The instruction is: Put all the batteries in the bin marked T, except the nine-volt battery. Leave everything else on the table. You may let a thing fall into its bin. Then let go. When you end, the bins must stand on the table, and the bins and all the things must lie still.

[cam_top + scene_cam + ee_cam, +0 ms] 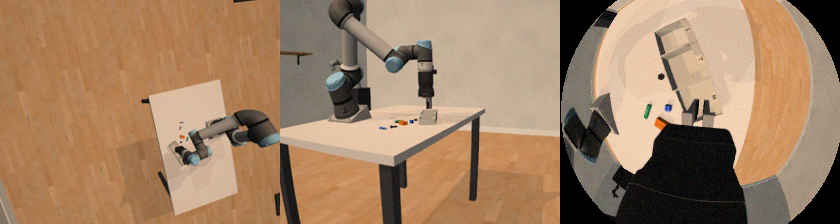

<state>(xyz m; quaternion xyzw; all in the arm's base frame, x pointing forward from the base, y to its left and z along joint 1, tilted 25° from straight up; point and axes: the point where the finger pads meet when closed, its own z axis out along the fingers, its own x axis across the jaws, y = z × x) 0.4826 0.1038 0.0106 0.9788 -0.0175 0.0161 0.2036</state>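
Now: hand 70 mm to the right of the grey bin, 70 mm above it and 40 mm past it. From my hand the other things lie so: orange block: 120 mm behind, 90 mm below, 70 mm to the right; then green piece: 160 mm behind, 90 mm below, 40 mm to the right; then black screw: 170 mm to the right, 110 mm behind, 90 mm below.
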